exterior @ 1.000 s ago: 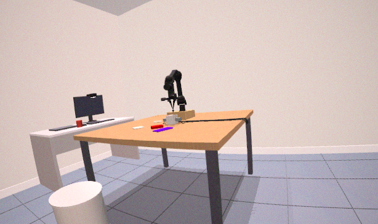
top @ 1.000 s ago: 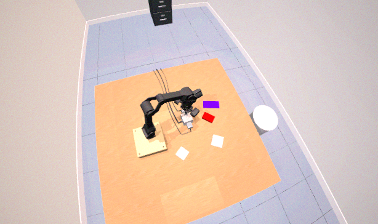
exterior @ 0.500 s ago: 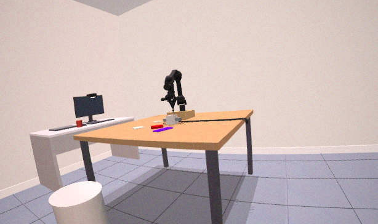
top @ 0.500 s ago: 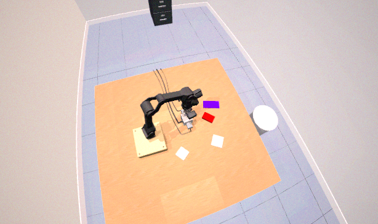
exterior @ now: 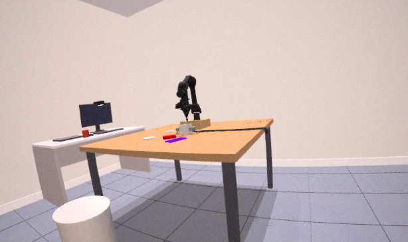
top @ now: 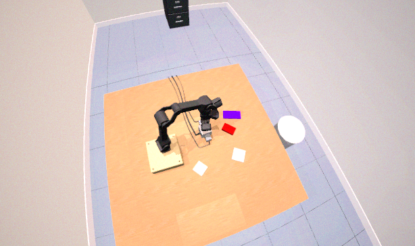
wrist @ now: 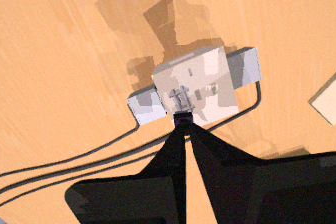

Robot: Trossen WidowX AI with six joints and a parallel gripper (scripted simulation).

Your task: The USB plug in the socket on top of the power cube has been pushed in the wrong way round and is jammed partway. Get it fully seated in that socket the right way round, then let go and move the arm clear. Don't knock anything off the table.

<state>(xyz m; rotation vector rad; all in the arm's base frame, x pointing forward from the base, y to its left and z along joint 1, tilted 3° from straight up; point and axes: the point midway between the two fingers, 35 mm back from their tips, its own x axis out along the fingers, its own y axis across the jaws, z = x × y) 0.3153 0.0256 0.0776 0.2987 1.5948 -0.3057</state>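
The dark USB plug is 20 mm below my gripper tip. Round my gripper tip: metal socket (70 mm below); purple block (260 mm ahead, 130 mm below, 10 mm to the left); red block (170 mm ahead, 130 mm below, 90 mm to the right).
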